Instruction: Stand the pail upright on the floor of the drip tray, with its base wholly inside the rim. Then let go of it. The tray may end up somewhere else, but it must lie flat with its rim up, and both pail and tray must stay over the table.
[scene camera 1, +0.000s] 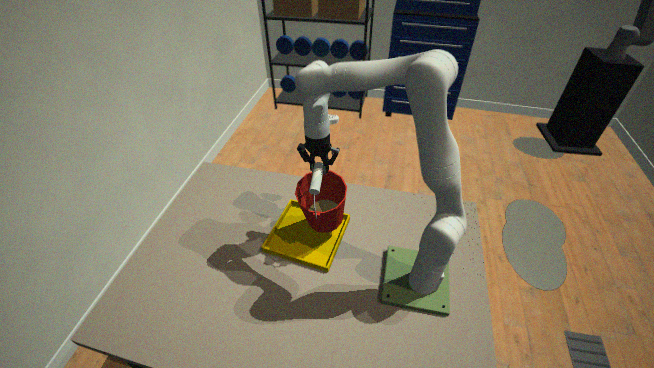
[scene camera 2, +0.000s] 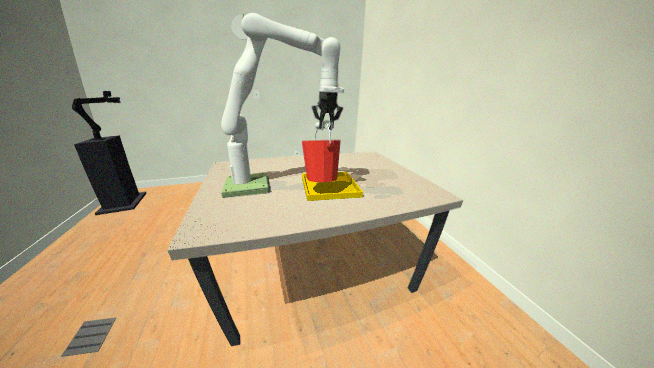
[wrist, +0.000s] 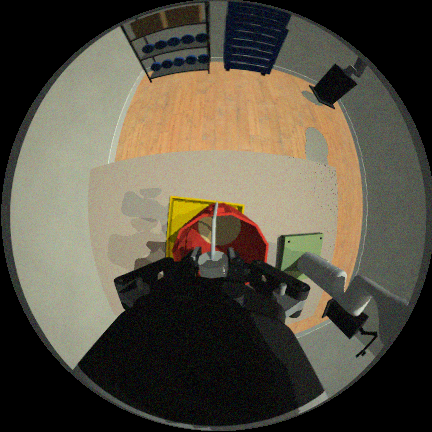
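Pixels of known places: gripper, fingertip midpoint: (scene camera 1: 319, 172) (scene camera 2: 326, 130) (wrist: 213, 253); arm's base at its link origin: (scene camera 1: 422, 281) (scene camera 2: 242, 180) (wrist: 305, 261).
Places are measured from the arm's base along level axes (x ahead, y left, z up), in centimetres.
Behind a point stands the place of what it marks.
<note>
The red pail (scene camera 1: 334, 212) @(x 30.9, y -11.8, z 18.1 cm) (scene camera 2: 320, 161) @(x 32.2, y -26.3, z 14.8 cm) (wrist: 256, 242) @(x 28.2, y -18.8, z 18.0 cm) hangs upright by its wire handle, open end up. My gripper (scene camera 1: 319, 167) @(x 36.7, y -21.0, z 27.0 cm) (scene camera 2: 325, 124) @(x 36.7, y -21.0, z 27.0 cm) (wrist: 213, 253) @(x 36.7, y -21.0, z 27.0 cm) is above the pail and shut on the handle's pale grip (scene camera 1: 315, 184) @(x 36.9, y -12.6, z 29.3 cm). The yellow drip tray (scene camera 1: 295, 259) @(x 44.0, y -4.6, z -0.7 cm) (scene camera 2: 334, 196) @(x 37.9, y -29.8, z -1.2 cm) (wrist: 186, 212) @(x 46.5, y -26.3, z -2.2 cm) lies flat on the table, rim up. The pail is low over the tray, towards its back right side in scene camera 1. Its base looks slightly above the tray floor, with a shadow in the tray; the exact gap cannot be told. The pail hides part of the tray in every view.
The table (scene camera 1: 200, 310) @(x 71.7, y 17.2, z -2.6 cm) (scene camera 2: 240, 220) @(x -3.0, y -32.4, z -2.6 cm) (wrist: 280, 175) @(x 9.0, y -36.9, z -2.6 cm) bears the tray and the arm's green base plate (scene camera 1: 399, 295) @(x 7.8, y 5.8, z -0.1 cm) (scene camera 2: 257, 189) @(x 6.3, y -12.8, z -0.1 cm) (wrist: 295, 245) @(x 6.1, y -8.7, z 0.4 cm), which is right of the tray in scene camera 1. A shelf rack (scene camera 1: 317, 19) and a blue cabinet (scene camera 1: 435, 35) stand beyond the table.
</note>
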